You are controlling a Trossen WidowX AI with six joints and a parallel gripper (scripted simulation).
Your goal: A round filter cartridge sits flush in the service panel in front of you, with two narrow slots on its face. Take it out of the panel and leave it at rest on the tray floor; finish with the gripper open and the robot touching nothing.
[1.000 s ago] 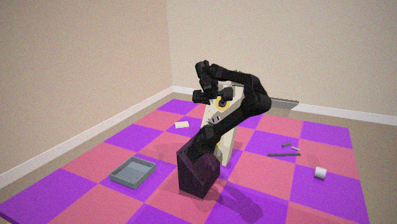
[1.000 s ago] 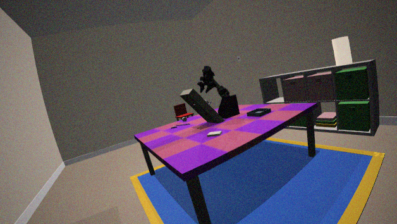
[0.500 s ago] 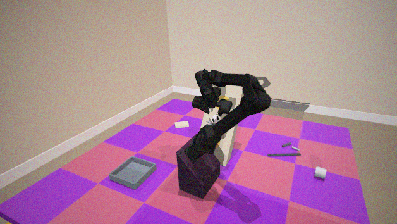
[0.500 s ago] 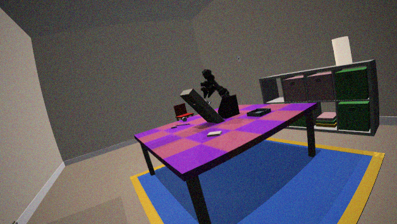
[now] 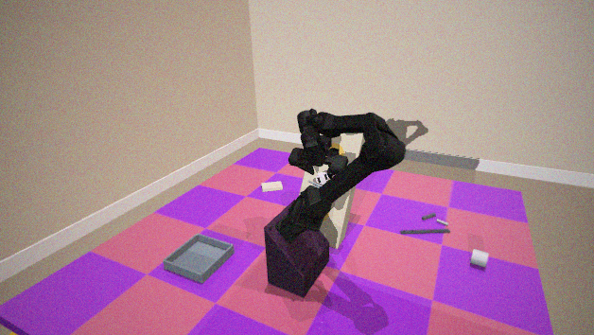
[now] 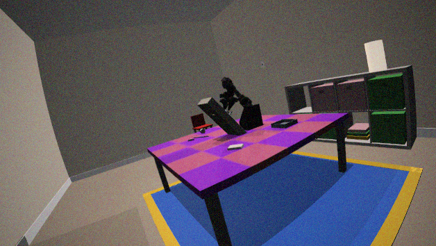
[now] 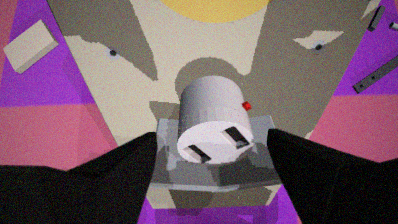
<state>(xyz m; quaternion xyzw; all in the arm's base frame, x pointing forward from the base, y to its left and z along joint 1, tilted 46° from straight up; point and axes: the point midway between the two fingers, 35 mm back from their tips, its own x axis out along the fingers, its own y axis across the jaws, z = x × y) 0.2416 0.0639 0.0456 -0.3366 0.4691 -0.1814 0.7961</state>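
Right now the round grey filter cartridge is 1 cm ahead of my gripper tip and 2 cm below it. From my gripper tip the other things lie so: beige service panel (5 cm ahead, 4 cm below); grey tray (34 cm behind, 27 cm to the left, 20 cm below); white block (18 cm ahead, 33 cm to the left, 20 cm below).
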